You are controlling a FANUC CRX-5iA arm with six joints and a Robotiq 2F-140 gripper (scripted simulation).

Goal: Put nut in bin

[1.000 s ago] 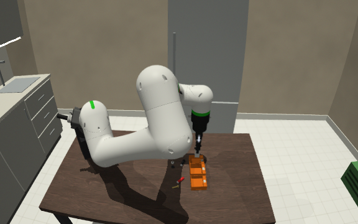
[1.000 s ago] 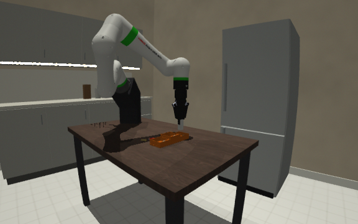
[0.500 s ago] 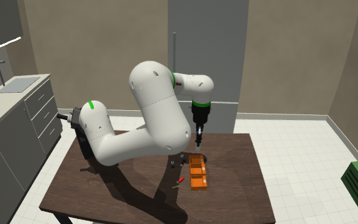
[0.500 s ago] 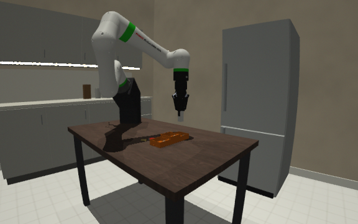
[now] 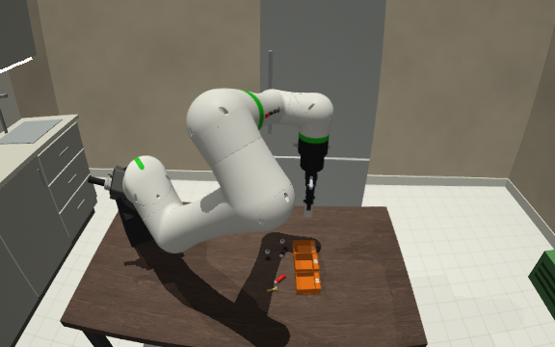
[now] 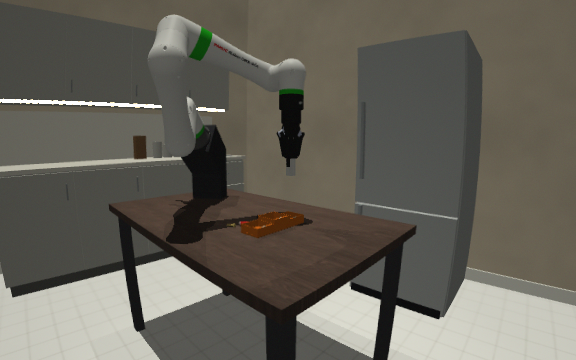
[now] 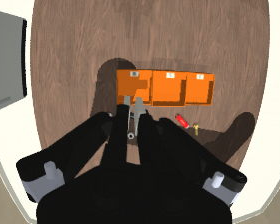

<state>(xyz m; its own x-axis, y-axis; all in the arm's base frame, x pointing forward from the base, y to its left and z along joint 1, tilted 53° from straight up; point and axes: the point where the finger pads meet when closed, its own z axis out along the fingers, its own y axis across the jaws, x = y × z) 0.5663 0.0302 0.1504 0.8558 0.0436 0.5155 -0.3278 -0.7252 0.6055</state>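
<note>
The dark cylinder lies 21 cm below my hand, 8 cm behind it and 2 cm to the left of it. Also, from my hand: red piece: 21 cm below, 13 cm behind, 11 cm to the right; yellow screw: 21 cm below, 17 cm behind, 16 cm to the right.
</note>
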